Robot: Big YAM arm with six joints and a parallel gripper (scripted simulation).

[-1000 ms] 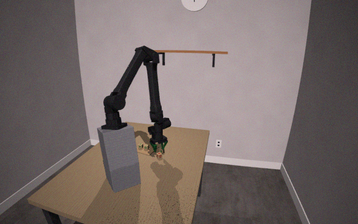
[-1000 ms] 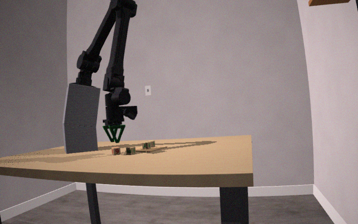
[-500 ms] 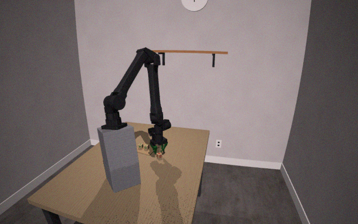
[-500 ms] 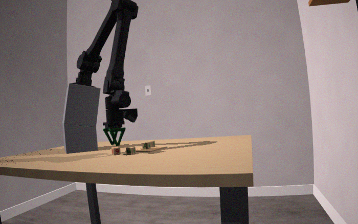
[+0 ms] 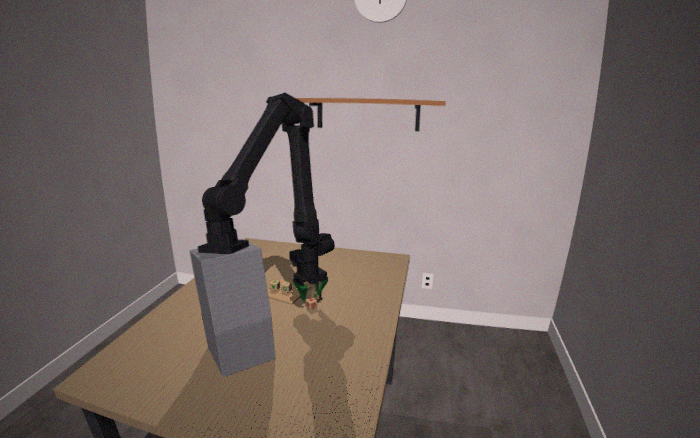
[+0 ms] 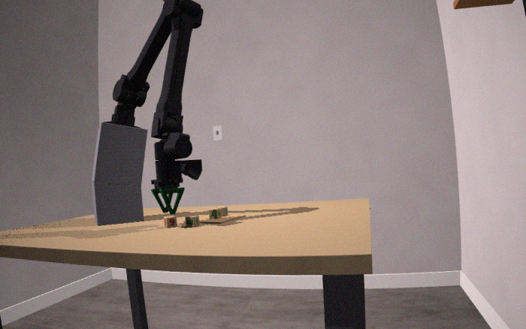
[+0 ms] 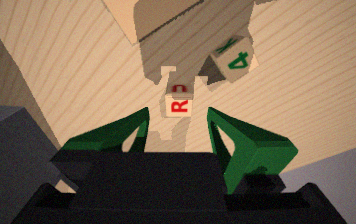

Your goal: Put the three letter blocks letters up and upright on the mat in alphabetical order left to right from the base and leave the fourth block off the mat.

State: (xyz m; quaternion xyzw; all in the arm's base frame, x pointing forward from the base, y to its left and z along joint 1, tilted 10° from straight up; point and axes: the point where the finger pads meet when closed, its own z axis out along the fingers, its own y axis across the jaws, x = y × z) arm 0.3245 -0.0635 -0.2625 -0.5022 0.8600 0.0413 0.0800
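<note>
The green-lettered block is 6 cm ahead of my hand, 14 cm to the left of it and 3 cm below it. Round my hand: dark block 5 cm ahead, 19 cm to the left, 3 cm below; pale mat 6 cm ahead, 14 cm to the left, 5 cm below.
</note>
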